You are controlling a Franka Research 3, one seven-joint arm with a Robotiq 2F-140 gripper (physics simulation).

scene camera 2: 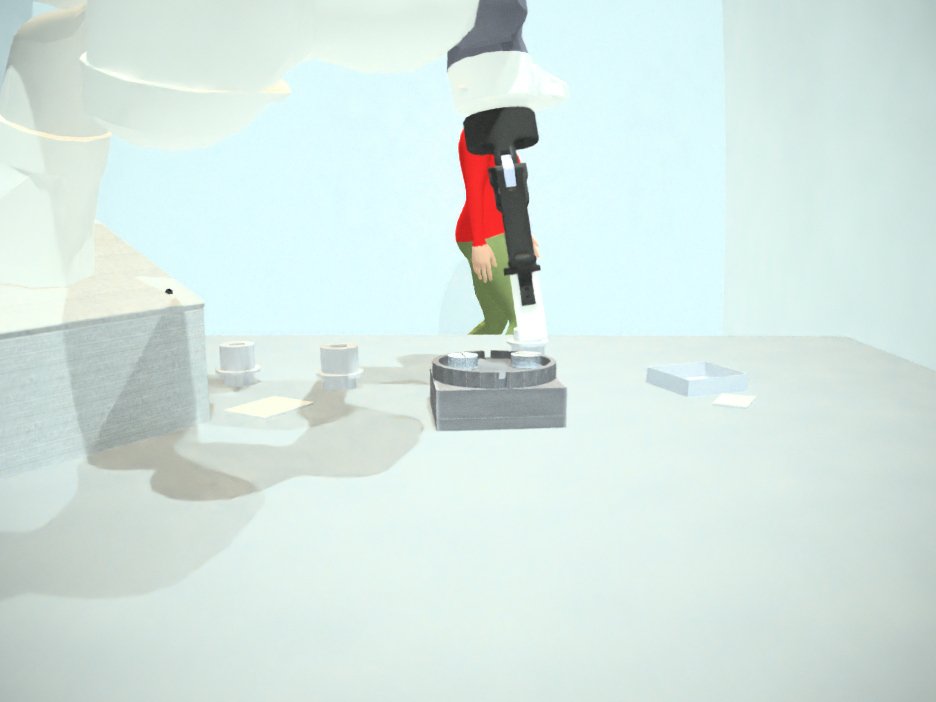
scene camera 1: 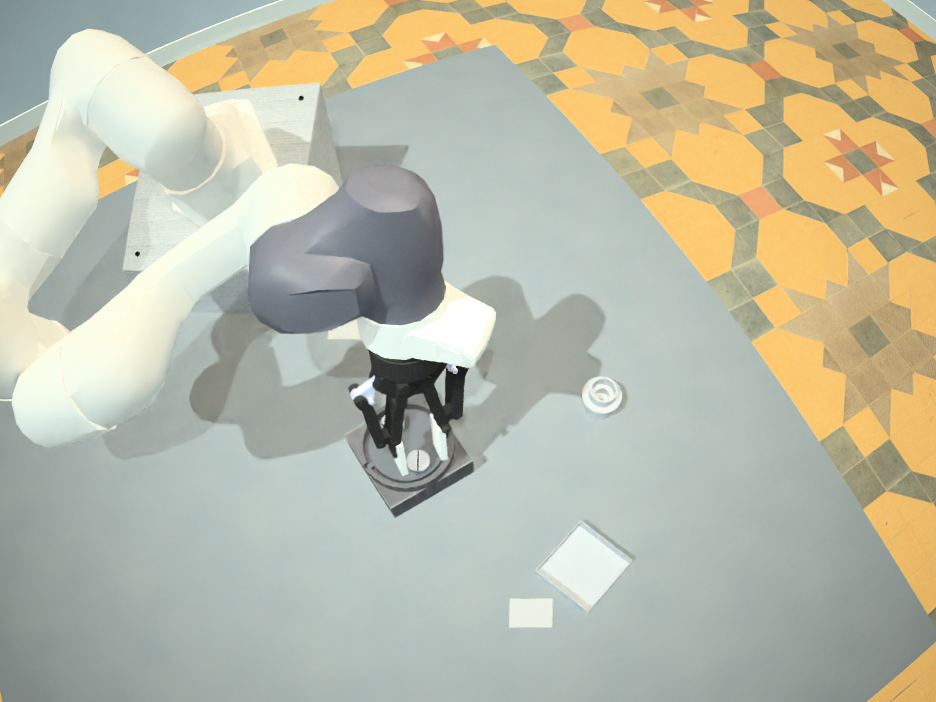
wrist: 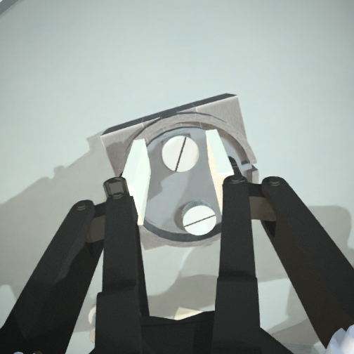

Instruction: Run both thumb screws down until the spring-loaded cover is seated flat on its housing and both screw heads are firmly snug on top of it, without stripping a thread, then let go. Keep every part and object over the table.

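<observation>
The square dark-grey housing (scene camera 1: 395, 504) (scene camera 2: 500, 408) (wrist: 117, 145) sits on the table with the round grey cover (wrist: 162, 200) inside its raised ring. One slotted screw head (scene camera 1: 418, 460) (scene camera 2: 526, 359) (wrist: 180, 153) is on the side away from the robot base. The other screw head (scene camera 2: 462, 361) (wrist: 199, 220) is nearer the base, and its knurled side shows in the wrist view. My gripper (scene camera 1: 422, 462) (scene camera 2: 529, 337) (wrist: 177, 151) is part open and empty. Its fingertips are above the housing, one on each side of the far screw head, apart from it. Cover flatness cannot be told.
A round white flanged part (scene camera 1: 602, 396) stands off to the side. Two pale flanged cylinders (scene camera 2: 237, 362) (scene camera 2: 339, 366) stand near the robot base, by a cream card (scene camera 2: 269, 406). A shallow tray (scene camera 1: 584, 566) (scene camera 2: 697, 380) and a white card (scene camera 1: 530, 612) (scene camera 2: 734, 400) lie farther out.
</observation>
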